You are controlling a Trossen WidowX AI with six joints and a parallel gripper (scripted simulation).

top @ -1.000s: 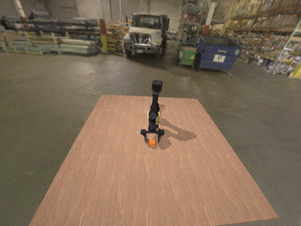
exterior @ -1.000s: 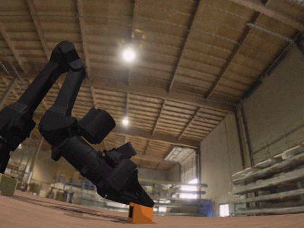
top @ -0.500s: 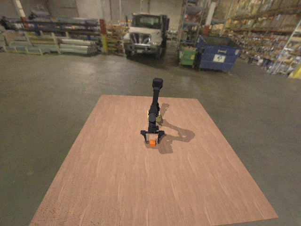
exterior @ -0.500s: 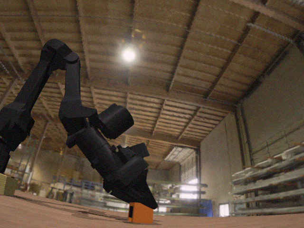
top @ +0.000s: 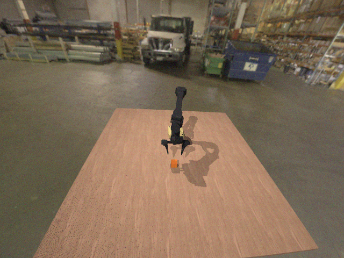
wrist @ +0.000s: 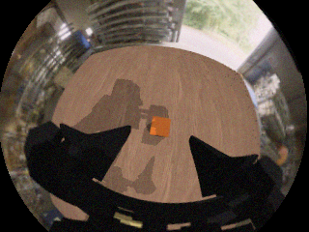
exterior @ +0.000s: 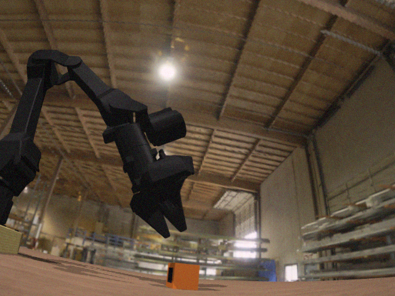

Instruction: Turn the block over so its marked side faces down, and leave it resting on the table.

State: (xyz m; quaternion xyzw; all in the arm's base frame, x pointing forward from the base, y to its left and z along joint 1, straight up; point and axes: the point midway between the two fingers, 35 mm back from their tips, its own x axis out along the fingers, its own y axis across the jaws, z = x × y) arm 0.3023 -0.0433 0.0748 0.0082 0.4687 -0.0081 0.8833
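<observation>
My gripper tip is now 7 cm above the orange block and 1 cm short of it.
</observation>
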